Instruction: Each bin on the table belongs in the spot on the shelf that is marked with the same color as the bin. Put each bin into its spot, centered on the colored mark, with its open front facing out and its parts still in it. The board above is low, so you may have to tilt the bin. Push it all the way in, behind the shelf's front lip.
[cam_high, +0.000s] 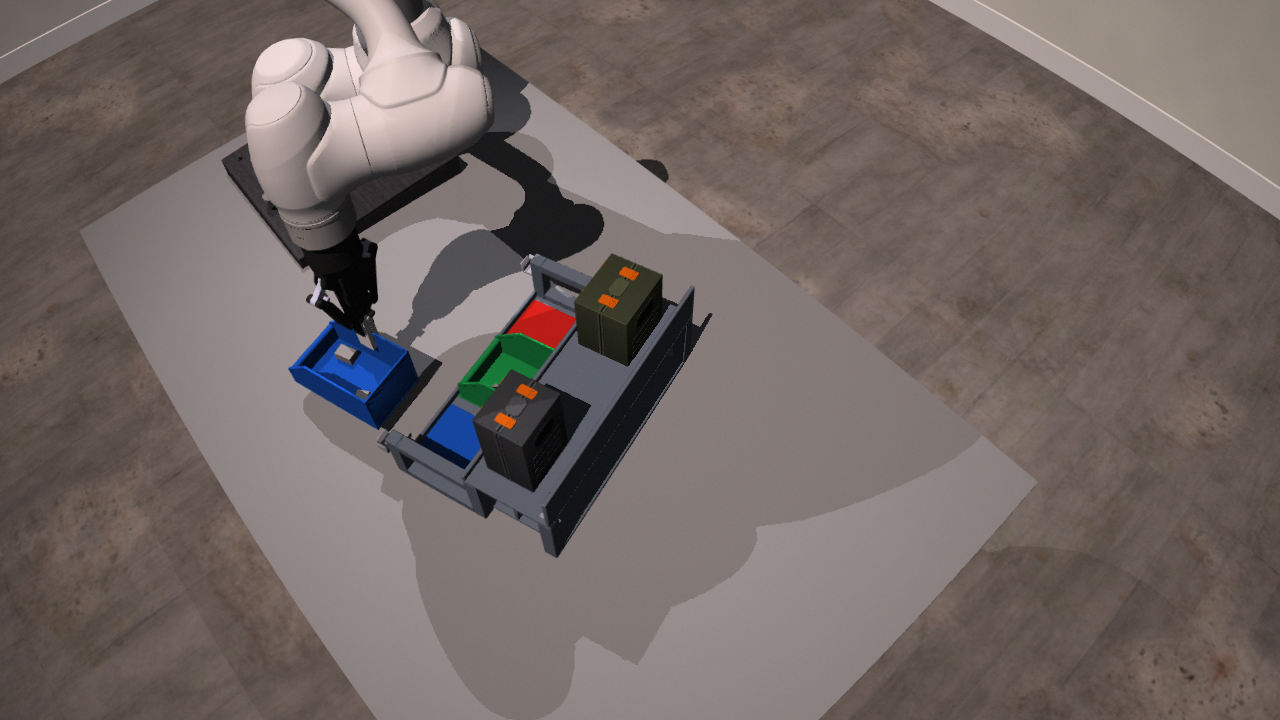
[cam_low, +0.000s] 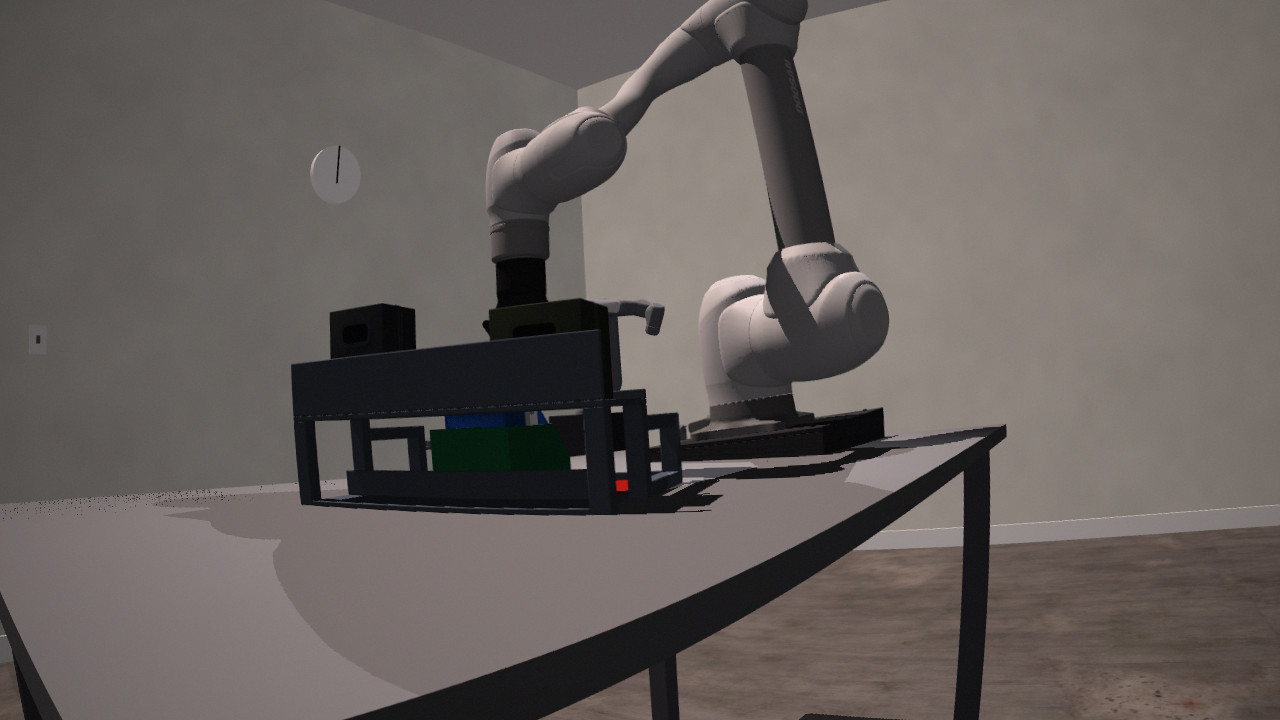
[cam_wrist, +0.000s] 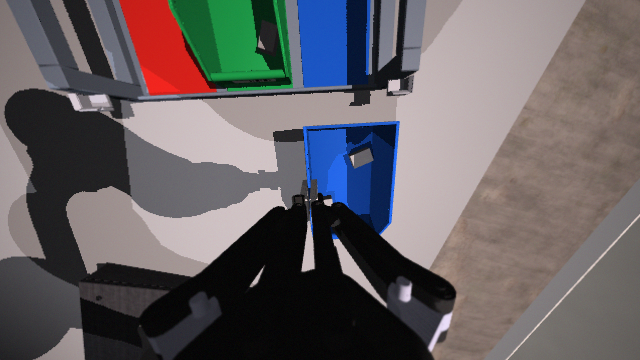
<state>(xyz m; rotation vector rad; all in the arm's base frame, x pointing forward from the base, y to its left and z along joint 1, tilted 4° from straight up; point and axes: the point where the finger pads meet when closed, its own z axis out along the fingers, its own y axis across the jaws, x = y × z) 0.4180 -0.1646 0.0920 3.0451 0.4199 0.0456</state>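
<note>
My hand is 5 cm to the left of the blue bin, 4 cm above it and 1 cm short of it. Also, from my hand: olive case 26 cm to the left, 26 cm ahead, 5 cm above; black case 32 cm ahead, 6 cm above, 4 cm to the left; green bin 20 cm ahead, 13 cm to the left, 6 cm below.
</note>
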